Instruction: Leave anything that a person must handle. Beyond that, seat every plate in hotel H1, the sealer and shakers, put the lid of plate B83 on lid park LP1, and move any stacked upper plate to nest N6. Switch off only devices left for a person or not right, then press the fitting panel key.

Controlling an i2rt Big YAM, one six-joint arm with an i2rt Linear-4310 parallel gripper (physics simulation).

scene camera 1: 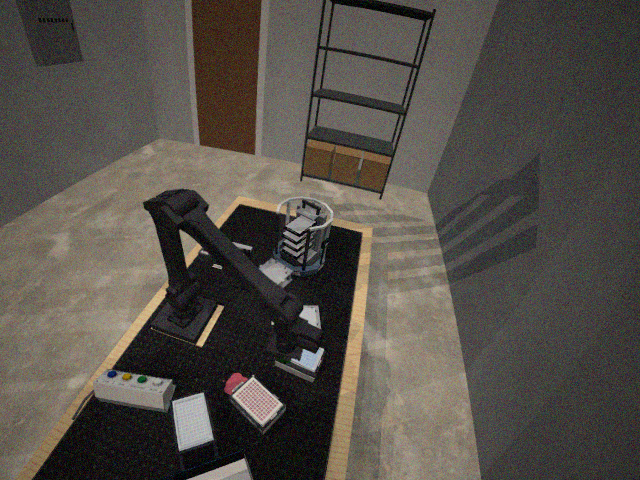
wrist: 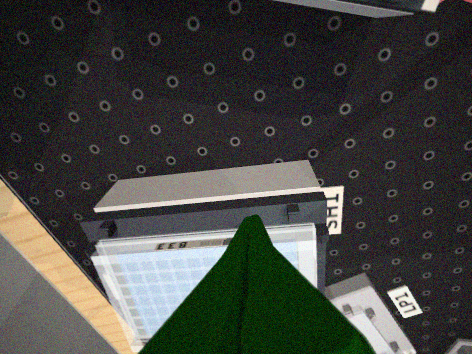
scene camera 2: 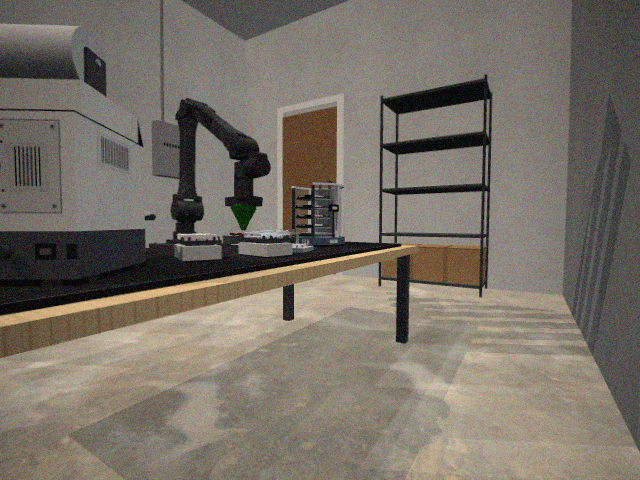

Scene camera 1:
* white plate: 193, 428
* button box: 117, 387
